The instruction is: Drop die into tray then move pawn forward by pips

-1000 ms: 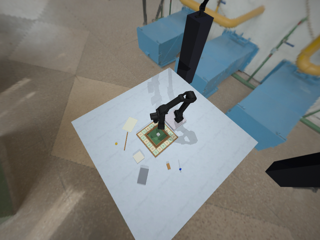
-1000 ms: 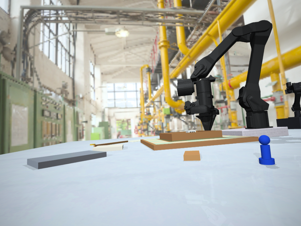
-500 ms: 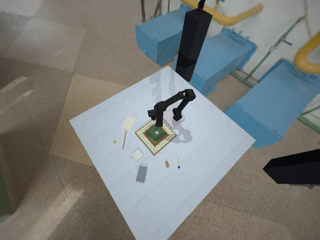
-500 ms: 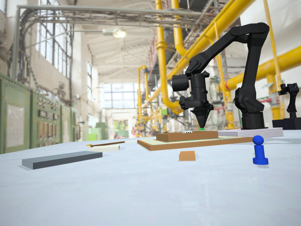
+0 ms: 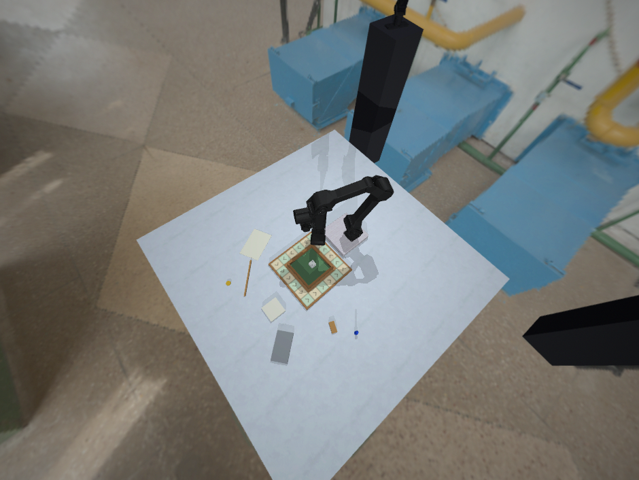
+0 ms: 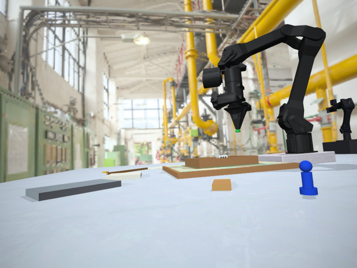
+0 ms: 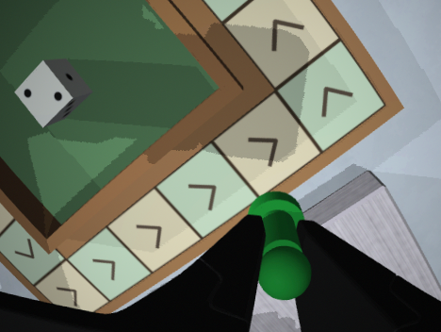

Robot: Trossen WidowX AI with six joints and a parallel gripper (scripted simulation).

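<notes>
Right now my gripper tip is 10 cm short of the green dice tray, 8 cm to the right of it and 11 cm above it. The rest, counted from my gripper tip: cream card 25 cm ahead, 18 cm to the right, 12 cm below; thin wooden stick 37 cm ahead, 5 cm to the right, 12 cm below; green pawn 1 cm above.
</notes>
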